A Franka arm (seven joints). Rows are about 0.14 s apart.
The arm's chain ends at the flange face. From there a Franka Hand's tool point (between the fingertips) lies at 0.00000 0.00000 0.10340 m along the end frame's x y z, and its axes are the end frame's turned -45 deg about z.
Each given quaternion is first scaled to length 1.
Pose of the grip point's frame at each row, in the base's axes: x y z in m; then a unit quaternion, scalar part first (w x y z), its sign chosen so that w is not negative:
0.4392, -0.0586, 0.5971, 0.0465, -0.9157, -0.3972, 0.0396
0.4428, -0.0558, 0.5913, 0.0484, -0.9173, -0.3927, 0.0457
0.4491, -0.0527, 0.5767, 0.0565, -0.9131, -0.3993, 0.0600
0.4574, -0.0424, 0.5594, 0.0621, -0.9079, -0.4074, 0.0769
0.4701, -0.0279, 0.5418, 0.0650, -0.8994, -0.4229, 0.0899
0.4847, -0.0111, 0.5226, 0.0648, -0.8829, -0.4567, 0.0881
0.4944, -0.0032, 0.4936, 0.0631, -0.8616, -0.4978, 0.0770
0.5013, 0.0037, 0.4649, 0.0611, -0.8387, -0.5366, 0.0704
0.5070, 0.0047, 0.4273, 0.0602, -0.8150, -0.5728, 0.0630
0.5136, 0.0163, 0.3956, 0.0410, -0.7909, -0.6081, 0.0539
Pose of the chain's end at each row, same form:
0.4505, -0.0642, 0.6997, 0.0278, -0.9980, -0.0165, 0.0544
0.4554, -0.0613, 0.6938, 0.0272, -0.9977, -0.0118, 0.0607
0.4651, -0.0584, 0.6787, 0.0292, -0.9964, -0.0195, 0.0771
0.4771, -0.0476, 0.6608, 0.0279, -0.9947, -0.0289, 0.0948
0.4925, -0.0321, 0.6427, 0.0256, -0.9927, -0.0465, 0.1079
0.5069, -0.0146, 0.6235, 0.0262, -0.9904, -0.0841, 0.1062
0.5146, -0.0065, 0.5950, 0.0288, -0.9865, -0.1302, 0.0953
0.5203, 0.0009, 0.5665, 0.0295, -0.9802, -0.1748, 0.0884
0.5248, 0.0020, 0.5291, 0.0315, -0.9722, -0.2173, 0.0812
0.5276, 0.0164, 0.4981, 0.0173, -0.9635, -0.2592, 0.0655

